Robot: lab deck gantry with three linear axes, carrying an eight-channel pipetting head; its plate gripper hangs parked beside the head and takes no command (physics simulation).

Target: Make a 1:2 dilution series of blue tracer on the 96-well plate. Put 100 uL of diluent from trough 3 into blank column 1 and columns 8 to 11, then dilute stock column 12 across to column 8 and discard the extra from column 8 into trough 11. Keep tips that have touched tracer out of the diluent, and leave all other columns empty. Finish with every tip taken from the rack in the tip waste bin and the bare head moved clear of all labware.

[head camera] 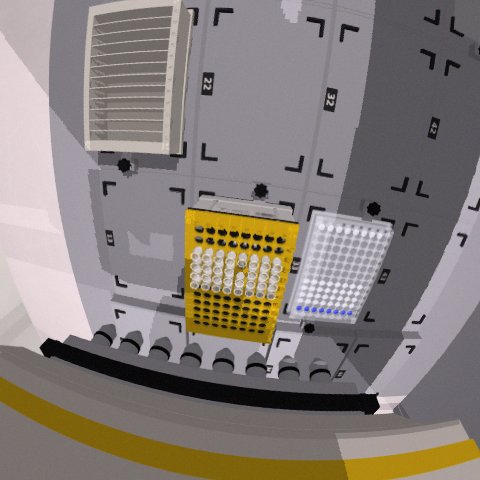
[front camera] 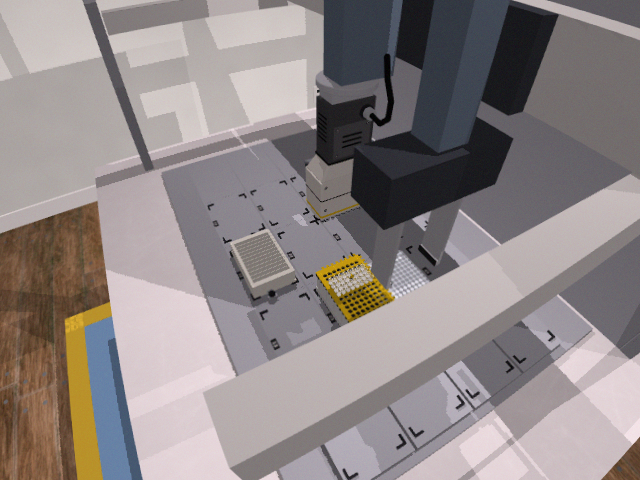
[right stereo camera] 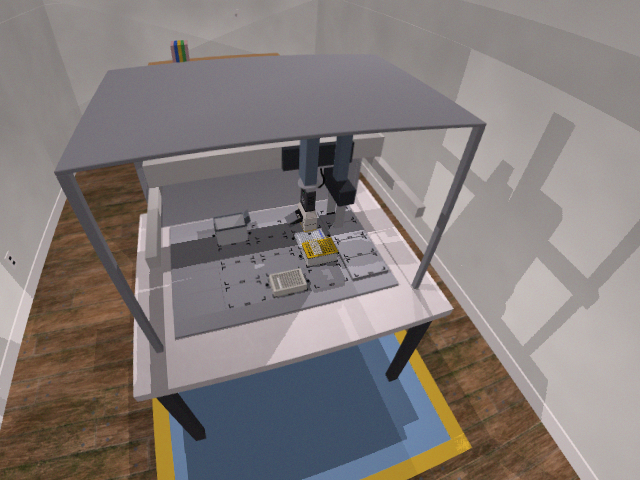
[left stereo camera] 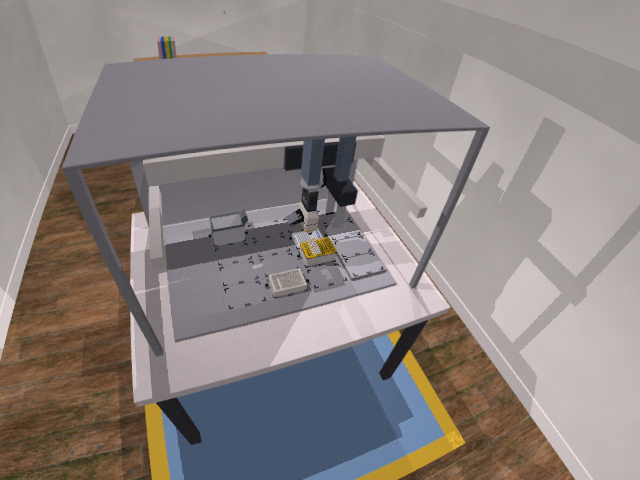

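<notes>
The pipetting head [front camera: 333,188] [left stereo camera: 310,219] [right stereo camera: 309,219] is raised behind the 96-well plate; its nozzles [head camera: 225,361] show bare, without tips. The plate [front camera: 405,260] [head camera: 352,218] has one blue column near the edge closest to the head and paler wells beside it; exact volumes cannot be told. The yellow tip rack [head camera: 240,223] [front camera: 338,265] holds several rows of tips mid-rack, with empty holes at both ends. The trough reservoir [head camera: 176,95] [front camera: 273,285] stands at front left. The tip waste bin [left stereo camera: 229,235] [right stereo camera: 231,235] stands at the back left. My plate gripper [front camera: 408,273] hangs open and empty, paddles apart.
A pale gantry beam [front camera: 413,351] crosses in front of the deck in the front view. The enclosure post [left stereo camera: 449,206] stands at the right front corner. Black positioning knobs [head camera: 260,190] sit between deck positions.
</notes>
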